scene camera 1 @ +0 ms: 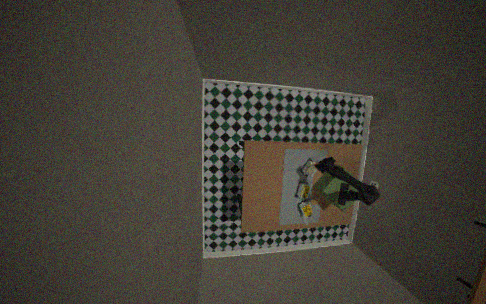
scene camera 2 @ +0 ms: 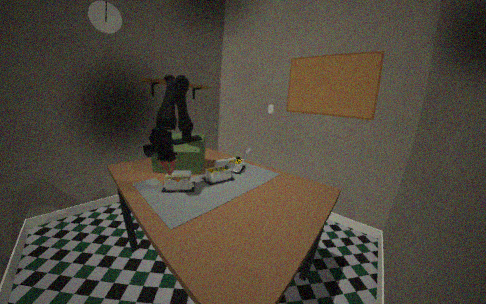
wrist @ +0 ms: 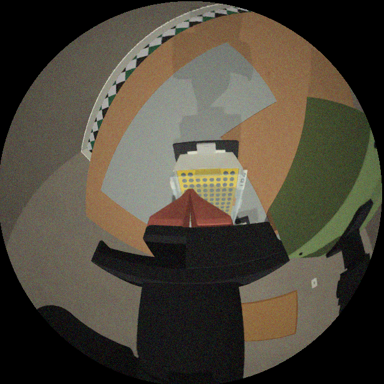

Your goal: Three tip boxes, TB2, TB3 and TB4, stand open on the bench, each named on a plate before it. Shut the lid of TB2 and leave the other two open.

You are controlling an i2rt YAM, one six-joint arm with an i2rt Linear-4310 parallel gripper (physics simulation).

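Frame: origin at the arm's base, x right, y down, z ahead, level; metres.
Where they show: gripper, fingertip midpoint: point(scene camera 1: 313, 164) point(scene camera 2: 170, 174); arm's base, origin of the base link: point(scene camera 1: 343, 194) point(scene camera 2: 187, 140).
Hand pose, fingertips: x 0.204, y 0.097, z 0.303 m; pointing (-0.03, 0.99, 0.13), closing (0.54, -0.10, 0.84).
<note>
Things, the pixels of their top centre, and the offset from my fingertips. "spot": a spot on its surface instead. Level surfaces: height alone.
- middle box, surface spot: point(scene camera 2: 219, 173) spot: dx -0.240, dy +0.015, dz +0.067 m
- far box, middle of its top: point(scene camera 2: 234, 159) point(scene camera 1: 309, 210) dx -0.452, dy +0.014, dz -0.088 m
- grey-blue mat, its level: dy +0.080 m
- brown bench, its level: dy +0.083 m
My gripper point(scene camera 2: 171, 171) point(wrist: 189, 193) is shut and empty, its red fingertips together at the nearest tip box. That box point(scene camera 1: 307, 168) point(scene camera 2: 178, 184) point(wrist: 207, 162) is white, with a yellow tip rack showing inside or through a clear lid. Its lid looks low over the rack; whether it is fully shut cannot be told. The fingers hide part of the box in the wrist view. The middle box point(scene camera 1: 305, 190) point(scene camera 2: 219, 175) and the far box point(scene camera 1: 306, 209) point(scene camera 2: 239, 166) show yellow racks and look open. I cannot read surely which box is TB2.
The boxes stand on a grey-blue mat point(scene camera 1: 290, 215) point(scene camera 2: 172, 215) point(wrist: 135, 165) on the brown bench point(scene camera 1: 260, 200) point(scene camera 2: 260, 240) point(wrist: 280, 60). A large green block point(scene camera 2: 187, 161) point(wrist: 320, 165) stands behind the boxes, near the arm.
</note>
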